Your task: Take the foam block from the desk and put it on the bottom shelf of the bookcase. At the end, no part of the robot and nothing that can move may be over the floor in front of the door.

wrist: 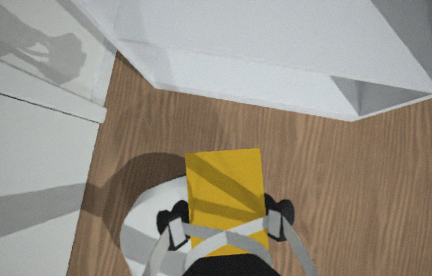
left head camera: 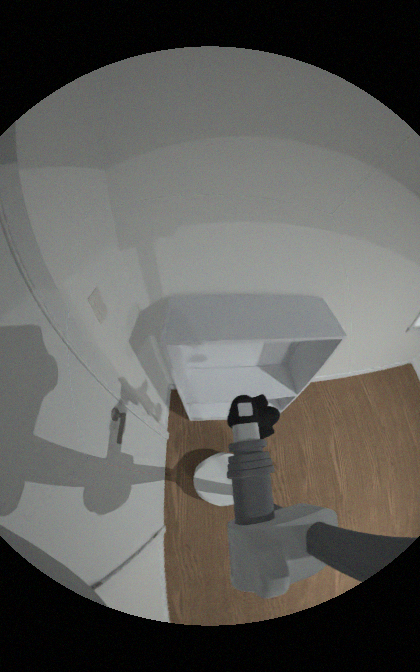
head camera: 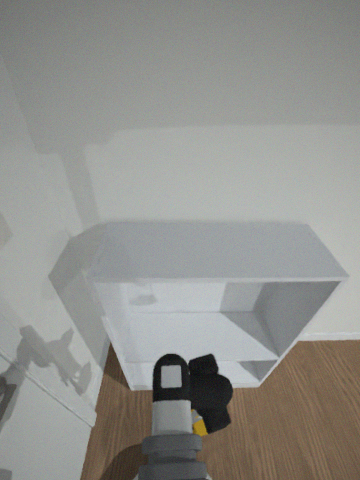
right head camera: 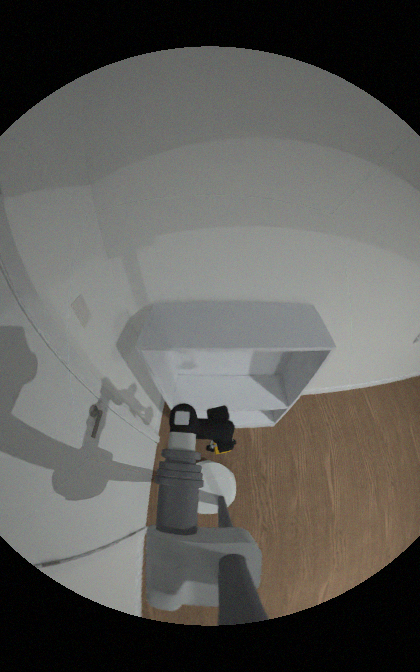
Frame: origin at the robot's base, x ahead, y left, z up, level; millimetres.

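Where they show: gripper, fingertip midpoint: (wrist: 222, 212) (head camera: 200, 421).
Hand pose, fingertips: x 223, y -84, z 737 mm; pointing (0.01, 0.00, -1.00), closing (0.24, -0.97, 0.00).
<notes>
After its pixels a point has its place.
My gripper (wrist: 222, 212) {z 737, x 223, y -84 mm} is shut on the yellow foam block (wrist: 225, 185) {z 786, x 254, y -82 mm} (head camera: 200, 427) {z 787, x 203, y -78 mm} (right head camera: 223, 452), one finger on each long side, above the floor in the wrist view. In the head view the wrist hides most of the block. The white bookcase (head camera: 222, 252) {z 1033, x 617, y -178 mm} (left head camera: 255, 317) (right head camera: 235, 325) (wrist: 252, 102) {z 9, x 507, y -156 mm} stands against the wall ahead of the gripper. Its low bottom shelf shows partly behind the wrist in the head view. The block is outside the bookcase, in front of it. The desk does not show.
The white door (left head camera: 100, 535) (right head camera: 90, 505) (wrist: 40, 165) {z 269, x 172, y 441 mm} with its dark handle (left head camera: 120, 425) (right head camera: 95, 422) is close on the left. A round white base part (left head camera: 212, 480) (right head camera: 220, 480) (wrist: 145, 215) {z 186, x 64, y 133 mm} is low beside the arm. Wooden floor (head camera: 310, 415) {z -27, x 334, y -820 mm} lies right of the bookcase.
</notes>
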